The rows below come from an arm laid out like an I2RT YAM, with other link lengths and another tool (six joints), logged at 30 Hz.
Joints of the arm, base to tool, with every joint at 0 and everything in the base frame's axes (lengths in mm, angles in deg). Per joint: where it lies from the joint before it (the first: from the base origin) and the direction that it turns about. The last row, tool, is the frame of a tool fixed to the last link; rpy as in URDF.
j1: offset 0.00 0.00 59.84 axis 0 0 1
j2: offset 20.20 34.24 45.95 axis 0 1 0
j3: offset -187.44 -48.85 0.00 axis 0 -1 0
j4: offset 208.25 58.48 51.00 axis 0 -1 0
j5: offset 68.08 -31.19 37.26 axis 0 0 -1
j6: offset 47.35 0.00 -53.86 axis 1 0 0
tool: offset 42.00 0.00 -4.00 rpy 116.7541 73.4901 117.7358
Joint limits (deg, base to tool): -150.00..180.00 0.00..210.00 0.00..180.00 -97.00..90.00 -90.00..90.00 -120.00..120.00
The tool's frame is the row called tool.
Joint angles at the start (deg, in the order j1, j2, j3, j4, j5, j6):
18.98 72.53 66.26 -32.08 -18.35 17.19
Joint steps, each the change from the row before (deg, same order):
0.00 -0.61 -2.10 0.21 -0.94 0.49
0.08 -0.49 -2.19 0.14 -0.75 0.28
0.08 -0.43 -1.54 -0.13 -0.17 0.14
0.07 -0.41 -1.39 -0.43 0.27 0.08
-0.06 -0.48 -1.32 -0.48 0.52 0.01
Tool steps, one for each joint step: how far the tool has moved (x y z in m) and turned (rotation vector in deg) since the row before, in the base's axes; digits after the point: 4 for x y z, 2 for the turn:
-0.0044 0.0000 -0.0082 0.43 1.67 0.44
-0.0047 0.0000 -0.0094 0.11 1.79 0.48
-0.0037 -0.0006 -0.0067 -0.22 1.29 0.12
-0.0037 -0.0014 -0.0066 -0.59 1.32 -0.18
-0.0034 -0.0023 -0.0060 -0.77 1.13 -0.44

